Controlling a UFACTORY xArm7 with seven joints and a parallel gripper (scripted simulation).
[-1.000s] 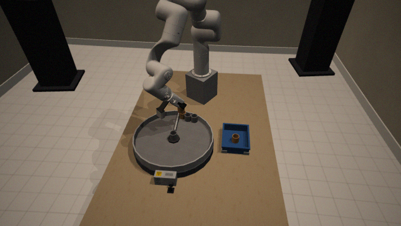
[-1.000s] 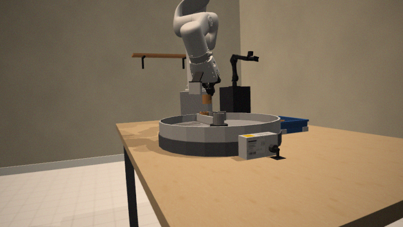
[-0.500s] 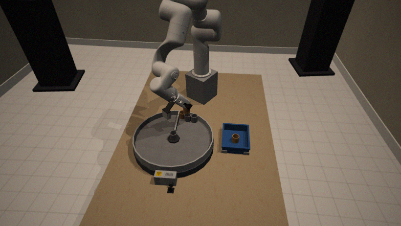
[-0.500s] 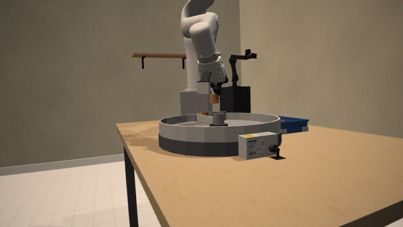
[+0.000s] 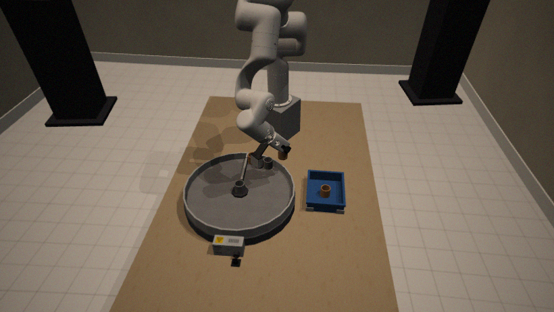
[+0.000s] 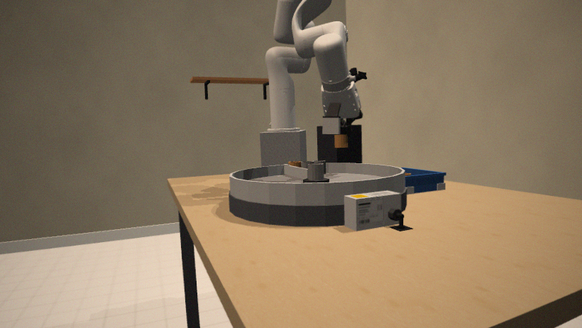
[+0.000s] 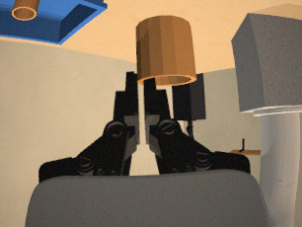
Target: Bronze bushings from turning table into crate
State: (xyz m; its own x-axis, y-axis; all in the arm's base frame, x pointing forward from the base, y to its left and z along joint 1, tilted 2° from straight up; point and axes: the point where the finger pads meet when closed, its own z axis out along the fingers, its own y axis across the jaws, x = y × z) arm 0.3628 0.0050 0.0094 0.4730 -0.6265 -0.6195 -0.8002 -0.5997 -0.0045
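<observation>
Now: the blue crate 16 cm to the left of my hand, 16 cm below it and 8 cm ahead of it. The rest, counted from my hand: grey turning table 18 cm to the right, 13 cm below, 10 cm ahead.
</observation>
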